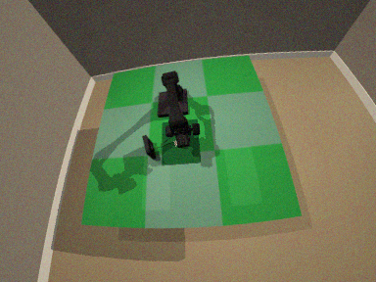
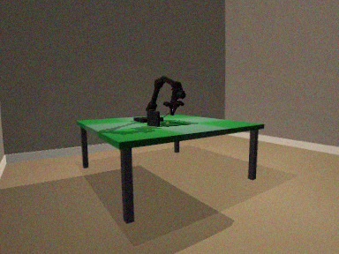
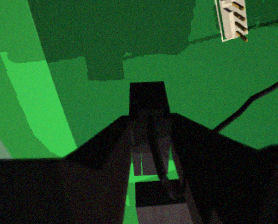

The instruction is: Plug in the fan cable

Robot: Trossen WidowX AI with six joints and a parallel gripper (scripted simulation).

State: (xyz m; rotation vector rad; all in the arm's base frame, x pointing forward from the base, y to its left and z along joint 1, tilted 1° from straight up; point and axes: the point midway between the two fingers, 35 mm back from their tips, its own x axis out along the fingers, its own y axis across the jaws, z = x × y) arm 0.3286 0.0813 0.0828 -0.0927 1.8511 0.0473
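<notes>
Now: gripper tip 100 mm above the dark green board, 40 mm to the left of it and 10 mm short of it. Also, from my gripper tip: black fan (210 mm to the right, 80 mm ahead, 30 mm below); fan plug (10 mm behind).
</notes>
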